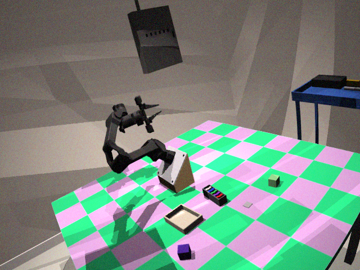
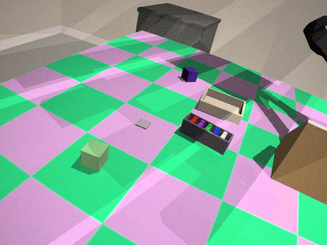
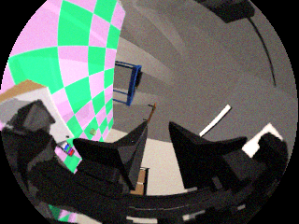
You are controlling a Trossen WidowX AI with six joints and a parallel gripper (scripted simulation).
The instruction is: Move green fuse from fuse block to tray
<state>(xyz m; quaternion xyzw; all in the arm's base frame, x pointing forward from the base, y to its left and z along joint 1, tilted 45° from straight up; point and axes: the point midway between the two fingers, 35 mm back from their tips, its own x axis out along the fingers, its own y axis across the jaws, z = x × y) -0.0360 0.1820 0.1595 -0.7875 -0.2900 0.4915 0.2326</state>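
Now: the green fuse 35 cm below my gripper tip, 33 cm ahead of it and 6 cm to the right of it. The rest, counted from my gripper tip: purple cube: 47 cm ahead, 35 cm to the right, 35 cm below; then olive cube: 50 cm ahead, 35 cm below, 16 cm to the left; then grey plate: 48 cm ahead, 37 cm below, 2 cm to the right.
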